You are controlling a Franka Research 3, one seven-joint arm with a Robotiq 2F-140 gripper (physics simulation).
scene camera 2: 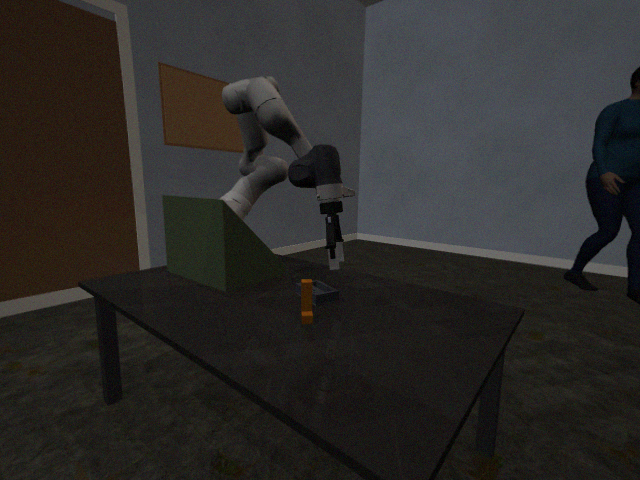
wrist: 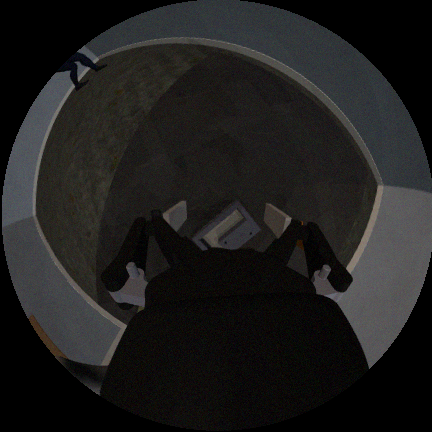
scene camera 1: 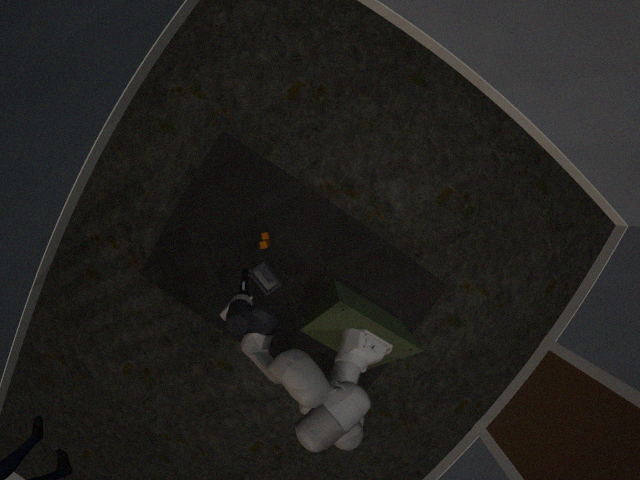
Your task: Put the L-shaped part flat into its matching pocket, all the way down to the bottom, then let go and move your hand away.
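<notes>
The pale L-shaped part [wrist: 223,229] [scene camera 1: 267,278] lies in the pocket of a grey fixture block [wrist: 245,235] [scene camera 2: 326,296] [scene camera 1: 272,287]. It looks flat, with narrow dark gaps at its ends in the wrist view; how deep it sits I cannot tell. In scene camera 2 the fixture's wall hides it. My gripper [wrist: 225,210] [scene camera 2: 336,259] is wide open and empty. It points down and hangs above the table, with its fingertips higher than the fixture. In the wrist view the fixture shows between and below the two pale finger pads.
An orange angular object [scene camera 2: 307,301] [scene camera 1: 264,240] [wrist: 300,243] stands on the dark table [scene camera 2: 361,351] near the fixture, partly behind a finger in the wrist view. A green wedge-shaped block [scene camera 2: 196,242] [scene camera 1: 326,325] stands by the arm's base. A person [scene camera 2: 615,144] is beyond the table.
</notes>
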